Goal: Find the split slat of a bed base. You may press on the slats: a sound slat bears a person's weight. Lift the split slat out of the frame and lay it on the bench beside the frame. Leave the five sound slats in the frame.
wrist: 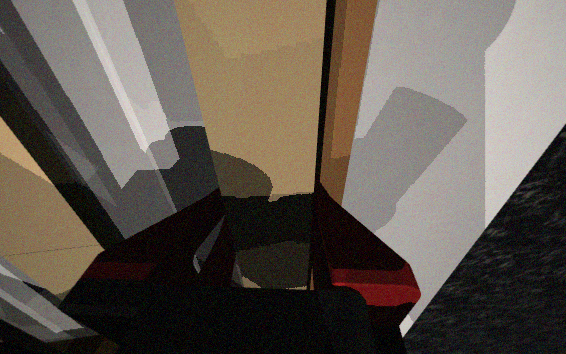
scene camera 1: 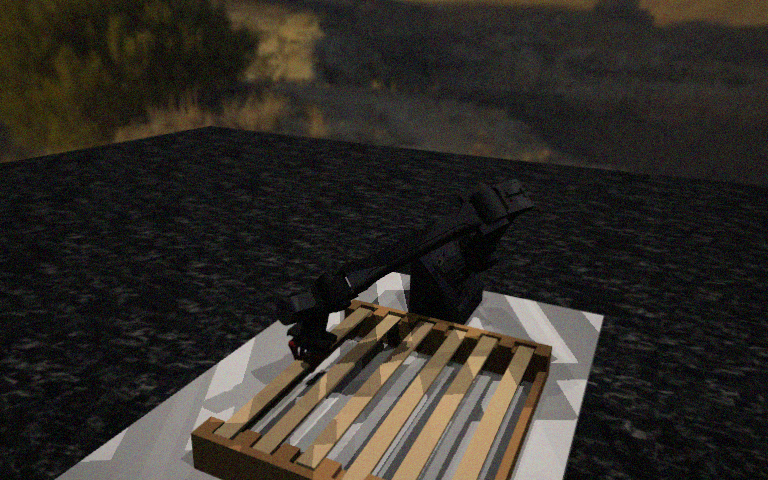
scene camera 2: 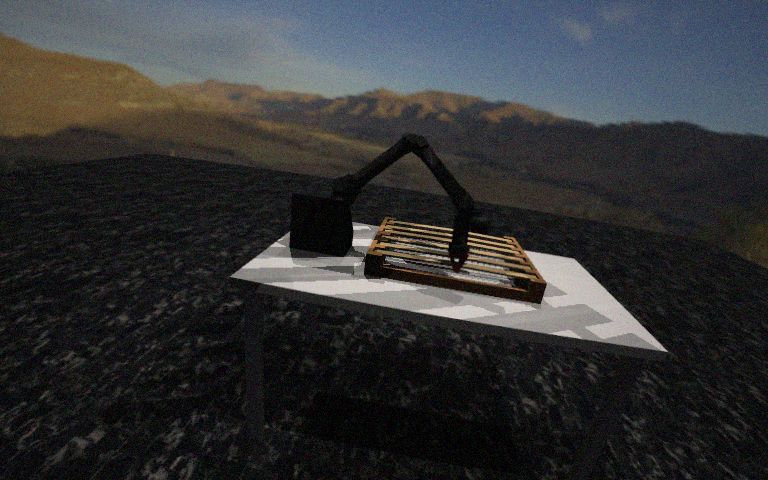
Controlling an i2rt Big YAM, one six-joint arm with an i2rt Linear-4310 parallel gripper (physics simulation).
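The bed base frame (scene camera 1: 226,455) (scene camera 2: 453,285) (wrist: 350,100) is a brown wooden box with several light slats across it. My gripper (scene camera 1: 305,357) (scene camera 2: 458,264) (wrist: 276,182) points down at the outermost slat (scene camera 1: 266,396) (wrist: 260,100), with one finger along each long edge. It is shut on that slat near its middle. The slat lies level, its near end in the frame's notch in scene camera 1. The fingers hide its middle part. In the wrist view the neighbouring slat (wrist: 30,210) shows a faint thin line across it.
The bench (scene camera 1: 583,333) (scene camera 2: 594,316) (wrist: 430,200) extends around the frame. The frame's side rail stands close beside the outermost slat. The dark arm base (scene camera 1: 447,288) (scene camera 2: 321,223) stands at one end of the frame.
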